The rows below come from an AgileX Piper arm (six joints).
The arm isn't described. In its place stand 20 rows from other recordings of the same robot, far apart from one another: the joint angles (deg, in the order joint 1, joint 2, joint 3, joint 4, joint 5, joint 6), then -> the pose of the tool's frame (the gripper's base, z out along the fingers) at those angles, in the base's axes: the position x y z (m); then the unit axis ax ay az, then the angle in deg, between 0 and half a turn.
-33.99 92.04 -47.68 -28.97 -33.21 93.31 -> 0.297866 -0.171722 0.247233 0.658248 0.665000 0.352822 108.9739
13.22 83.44 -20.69 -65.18 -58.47 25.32 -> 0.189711 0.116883 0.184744 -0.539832 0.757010 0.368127 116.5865
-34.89 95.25 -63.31 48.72 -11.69 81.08 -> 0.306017 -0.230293 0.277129 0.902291 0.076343 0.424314 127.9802
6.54 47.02 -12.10 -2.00 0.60 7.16 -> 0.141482 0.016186 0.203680 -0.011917 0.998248 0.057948 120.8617
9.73 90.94 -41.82 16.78 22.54 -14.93 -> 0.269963 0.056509 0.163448 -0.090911 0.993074 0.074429 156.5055
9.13 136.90 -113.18 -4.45 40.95 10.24 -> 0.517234 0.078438 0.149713 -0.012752 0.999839 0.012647 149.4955
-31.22 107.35 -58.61 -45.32 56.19 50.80 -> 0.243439 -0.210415 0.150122 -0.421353 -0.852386 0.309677 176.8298
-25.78 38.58 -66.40 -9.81 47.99 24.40 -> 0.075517 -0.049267 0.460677 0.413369 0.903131 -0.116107 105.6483
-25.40 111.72 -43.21 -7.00 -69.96 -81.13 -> 0.331246 -0.145754 0.166367 -0.407297 0.633477 -0.657888 124.7958
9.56 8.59 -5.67 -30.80 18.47 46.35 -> 0.065046 -0.004015 0.212799 0.126572 0.987043 0.098622 104.4619
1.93 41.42 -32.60 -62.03 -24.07 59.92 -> 0.148312 0.037796 0.355829 -0.220752 0.954992 0.198138 84.5819
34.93 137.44 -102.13 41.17 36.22 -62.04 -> 0.393460 0.317963 0.105982 -0.547098 0.808760 0.215851 151.4870
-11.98 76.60 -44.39 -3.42 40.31 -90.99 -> 0.234048 -0.053253 0.227549 -0.641400 0.748616 -0.167867 168.1736
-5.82 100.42 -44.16 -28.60 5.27 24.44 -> 0.312060 -0.035830 0.136649 0.022094 0.998590 -0.048265 146.2493
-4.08 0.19 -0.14 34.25 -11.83 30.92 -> 0.052173 -0.014248 0.229118 0.534851 0.669132 0.515944 91.0134
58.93 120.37 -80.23 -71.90 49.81 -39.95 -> 0.278192 0.333678 0.169301 -0.853041 0.254931 -0.455336 167.1651
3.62 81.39 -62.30 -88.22 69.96 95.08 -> 0.278906 -0.067975 0.358095 0.437029 0.762224 -0.477514 116.1118
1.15 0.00 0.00 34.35 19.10 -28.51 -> 0.052937 0.017868 0.188354 -0.048346 0.990200 0.131022 101.9793
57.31 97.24 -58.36 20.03 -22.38 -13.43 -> 0.216478 0.315356 0.256851 -0.368743 0.866205 0.337220 112.0180
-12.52 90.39 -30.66 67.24 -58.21 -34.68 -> 0.233842 -0.124990 0.191230 0.492112 0.773191 -0.400002 118.4575
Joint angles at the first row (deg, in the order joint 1, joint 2, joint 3, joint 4, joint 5, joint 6):
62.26, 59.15, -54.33, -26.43, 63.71, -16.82
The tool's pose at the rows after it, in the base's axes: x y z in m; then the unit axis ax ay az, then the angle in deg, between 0 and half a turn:
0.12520 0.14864 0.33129 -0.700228 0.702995 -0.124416 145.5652
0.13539 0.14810 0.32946 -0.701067 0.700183 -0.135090 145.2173
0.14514 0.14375 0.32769 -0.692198 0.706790 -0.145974 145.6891
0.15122 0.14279 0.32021 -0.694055 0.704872 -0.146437 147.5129
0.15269 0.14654 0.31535 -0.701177 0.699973 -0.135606 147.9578
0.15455 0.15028 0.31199 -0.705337 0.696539 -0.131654 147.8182
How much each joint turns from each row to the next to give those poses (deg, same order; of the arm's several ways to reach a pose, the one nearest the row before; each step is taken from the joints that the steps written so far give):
-2.65, 1.69, 0.00, 1.72, -4.13, -6.22
-2.81, 1.00, 0.00, -0.11, -2.10, -2.38
-3.10, 0.69, 0.00, 0.00, -0.91, -1.49
-2.02, 1.09, 0.67, 1.24, -0.75, -2.26
-0.34, 0.84, 0.36, 1.65, -1.25, -1.45
0.00, 0.80, 0.22, 0.36, -1.29, -0.33

